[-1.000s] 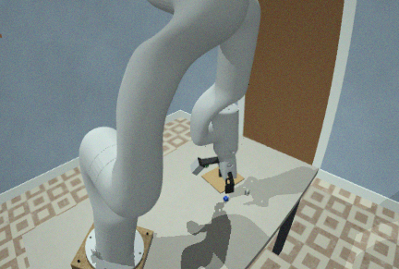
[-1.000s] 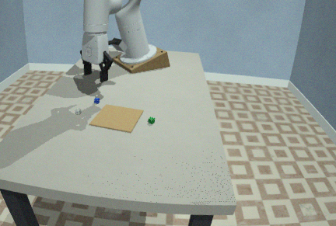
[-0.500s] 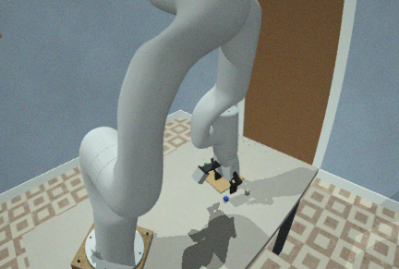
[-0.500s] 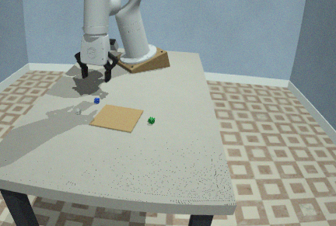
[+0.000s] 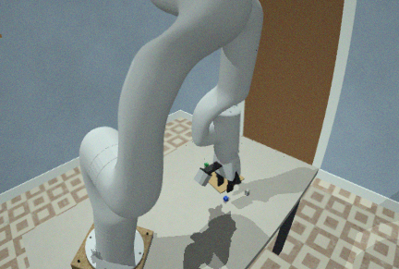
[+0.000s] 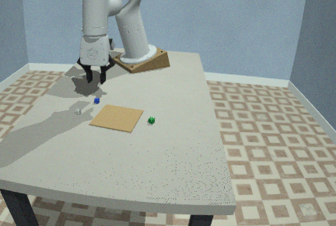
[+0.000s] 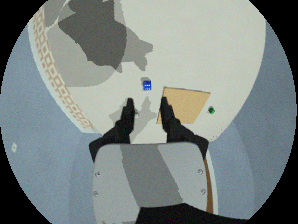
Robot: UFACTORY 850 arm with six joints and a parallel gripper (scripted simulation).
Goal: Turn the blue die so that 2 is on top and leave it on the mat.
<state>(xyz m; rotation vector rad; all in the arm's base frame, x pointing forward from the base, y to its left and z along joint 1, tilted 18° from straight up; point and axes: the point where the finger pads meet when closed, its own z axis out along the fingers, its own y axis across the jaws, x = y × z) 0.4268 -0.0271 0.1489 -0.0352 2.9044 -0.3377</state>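
The blue die is 90 mm below my hand and 10 mm ahead of it. Round my hand: white die (100 mm ahead, 90 mm below, 40 mm to the right); then green die (220 mm to the left, 100 mm ahead, 90 mm below); then tan mat (100 mm to the left, 90 mm below, 90 mm ahead).
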